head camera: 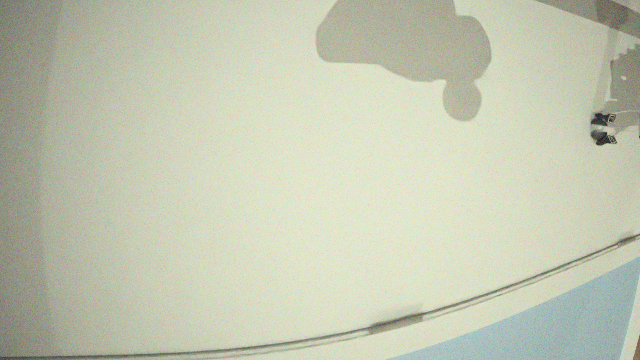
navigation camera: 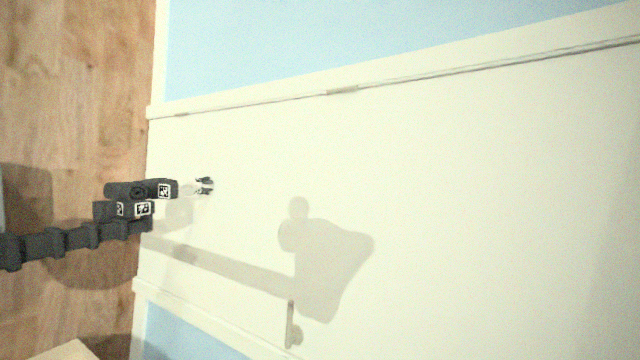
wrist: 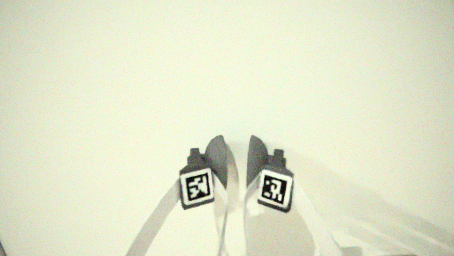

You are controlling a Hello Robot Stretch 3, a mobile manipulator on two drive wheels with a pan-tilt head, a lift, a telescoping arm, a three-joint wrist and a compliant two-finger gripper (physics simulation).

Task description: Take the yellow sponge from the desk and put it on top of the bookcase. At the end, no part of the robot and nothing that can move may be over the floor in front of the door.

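Places are measured from the robot's base along level axes (x ahead, y left, z up), in millimetres.
Pixels of known places: gripper, fingertip midpoint: [head camera: 592,129] [navigation camera: 212,185] [wrist: 235,153].
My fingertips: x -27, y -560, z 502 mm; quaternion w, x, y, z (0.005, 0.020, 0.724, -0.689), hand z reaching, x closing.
Behind a point stands the place of what it marks.
My gripper [head camera: 604,129] {x -27, y -560, z 502 mm} [navigation camera: 204,185] {x -27, y -560, z 502 mm} [wrist: 235,153] {x -27, y -560, z 502 mm} is partly open, with a narrow gap between its dark fingertips and no object in it. It points at the white door [head camera: 250,200] {x 53, y -568, z 1226 mm} [navigation camera: 450,175] {x 41, y -567, z 1289 mm} [wrist: 225,60] {x -22, y -561, z 573 mm} and shows against the lower part of it in the navigation view. Whether the fingertips touch the door I cannot tell. My dark arm [navigation camera: 75,237] {x -99, y -181, z 619 mm} and wrist [navigation camera: 130,197] {x -31, y -272, z 607 mm} reach over the wooden floor [navigation camera: 75,100] {x 288, y -354, z 0 mm} towards the door. The yellow sponge, the desk and the bookcase do not show in these views.
A door handle [navigation camera: 290,325] {x -380, y -483, z 931 mm} sits near the door's lower edge in the navigation view. Blue wall [head camera: 550,320] {x 411, y -618, z 574 mm} [navigation camera: 300,40] {x 457, y -622, z 858 mm} borders the white door frame. The corner of a pale object [navigation camera: 65,352] {x -658, y -288, z 65 mm} shows at the bottom left. Grey shadows lie on the door.
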